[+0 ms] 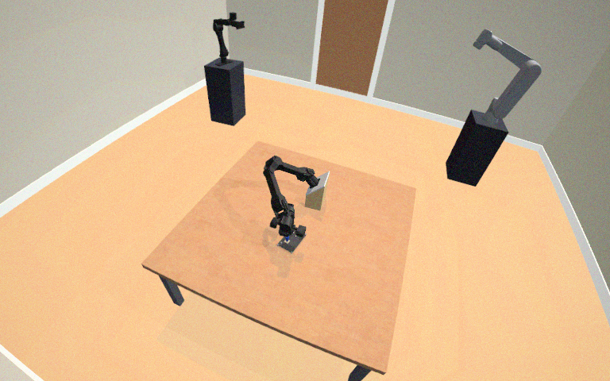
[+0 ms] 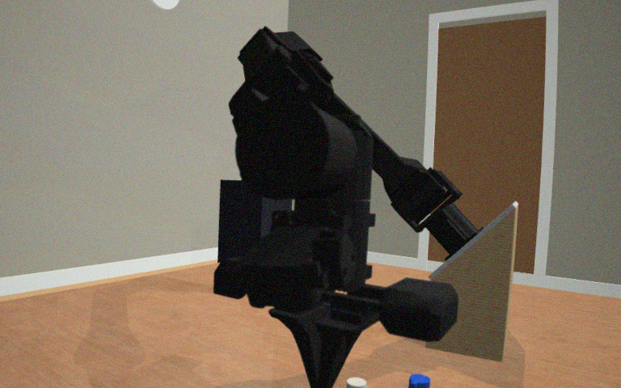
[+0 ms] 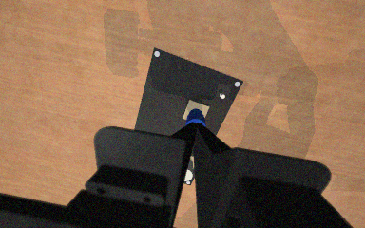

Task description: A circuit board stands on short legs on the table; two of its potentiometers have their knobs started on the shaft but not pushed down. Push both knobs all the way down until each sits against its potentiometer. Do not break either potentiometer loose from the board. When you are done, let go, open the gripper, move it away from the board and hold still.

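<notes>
Now: gripper tip 20 mm above the blue knob.
</notes>
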